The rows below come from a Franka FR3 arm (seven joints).
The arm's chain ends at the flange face. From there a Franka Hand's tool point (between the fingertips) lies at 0.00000 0.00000 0.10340 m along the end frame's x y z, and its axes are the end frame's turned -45 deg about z.
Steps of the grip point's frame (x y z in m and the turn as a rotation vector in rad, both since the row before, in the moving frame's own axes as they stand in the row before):
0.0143, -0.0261, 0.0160, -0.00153, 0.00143, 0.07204
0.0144, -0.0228, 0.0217, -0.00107, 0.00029, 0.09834
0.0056, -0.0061, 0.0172, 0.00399, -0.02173, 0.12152
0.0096, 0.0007, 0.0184, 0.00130, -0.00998, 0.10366
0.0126, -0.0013, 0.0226, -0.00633, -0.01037, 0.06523
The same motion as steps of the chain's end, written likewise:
-0.0086, -0.0286, 0.0160, -0.00007, 0.00209, 0.07204
-0.0060, -0.0264, 0.0217, -0.00055, 0.00096, 0.09834
0.0016, -0.0095, 0.0172, -0.01254, -0.01819, 0.12152
0.0081, -0.0069, 0.0184, -0.00614, -0.00798, 0.10366
0.0083, -0.0110, 0.0226, -0.01181, -0.00286, 0.06523

